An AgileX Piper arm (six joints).
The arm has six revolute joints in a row. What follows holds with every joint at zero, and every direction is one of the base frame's.
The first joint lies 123 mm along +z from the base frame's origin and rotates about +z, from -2.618 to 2.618 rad.
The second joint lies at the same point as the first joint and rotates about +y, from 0 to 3.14 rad.
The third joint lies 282.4 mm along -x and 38.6 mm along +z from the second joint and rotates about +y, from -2.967 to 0 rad.
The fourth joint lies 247.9 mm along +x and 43.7 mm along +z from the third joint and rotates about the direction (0.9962, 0, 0.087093), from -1.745 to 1.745 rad.
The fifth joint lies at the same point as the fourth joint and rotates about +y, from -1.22 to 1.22 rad.
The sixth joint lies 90.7 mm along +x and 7.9 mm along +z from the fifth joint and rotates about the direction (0.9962, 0, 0.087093), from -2.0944 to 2.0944 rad.
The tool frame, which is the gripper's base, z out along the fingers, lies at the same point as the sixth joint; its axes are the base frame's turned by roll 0, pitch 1.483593 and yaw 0 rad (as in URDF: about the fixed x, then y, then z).
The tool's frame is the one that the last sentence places.
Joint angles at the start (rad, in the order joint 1, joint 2, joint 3, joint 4, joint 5, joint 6):
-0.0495 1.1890 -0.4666 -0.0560 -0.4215 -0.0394
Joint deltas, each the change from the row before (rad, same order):
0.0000 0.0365 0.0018 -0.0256 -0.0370 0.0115
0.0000 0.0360 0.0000 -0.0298 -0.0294 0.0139
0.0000 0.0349 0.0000 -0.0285 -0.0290 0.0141
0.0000 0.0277 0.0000 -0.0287 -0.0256 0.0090
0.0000 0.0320 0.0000 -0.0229 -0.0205 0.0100
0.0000 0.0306 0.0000 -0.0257 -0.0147 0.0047
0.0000 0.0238 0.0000 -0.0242 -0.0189 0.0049
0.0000 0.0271 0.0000 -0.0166 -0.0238 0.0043
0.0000 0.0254 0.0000 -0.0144 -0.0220 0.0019
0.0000 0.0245 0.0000 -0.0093 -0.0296 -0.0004
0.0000 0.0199 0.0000 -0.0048 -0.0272 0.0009
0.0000 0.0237 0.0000 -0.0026 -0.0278 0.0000
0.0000 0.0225 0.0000 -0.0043 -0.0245 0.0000
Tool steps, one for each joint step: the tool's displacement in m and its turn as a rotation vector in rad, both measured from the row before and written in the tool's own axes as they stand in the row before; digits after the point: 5 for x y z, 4 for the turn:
0.00467 0.00149 0.00606 -0.0133 0.0008 -0.0105
0.00488 0.00175 0.00597 -0.0168 0.0061 -0.0110
0.00486 0.00179 0.00567 -0.0176 0.0055 -0.0088
0.00375 0.00178 0.00441 -0.0182 0.0019 -0.0136
0.00528 0.00166 0.00498 -0.0167 0.0112 -0.0065
0.00560 0.00181 0.00467 -0.0188 0.0157 -0.0136
0.00372 0.00171 0.00360 -0.0178 0.0047 -0.0122
0.00408 0.00146 0.00404 -0.0149 0.0029 -0.0055
0.00393 0.00135 0.00370 -0.0138 0.0030 -0.0058
0.00309 0.00111 0.00350 -0.0112 -0.0056 -0.0037
0.00229 0.00077 0.00276 -0.0076 -0.0078 0.0007
0.00323 0.00072 0.00319 -0.0070 -0.0048 0.0024
0.00332 0.00079 0.00293 -0.0078 -0.0027 0.0012

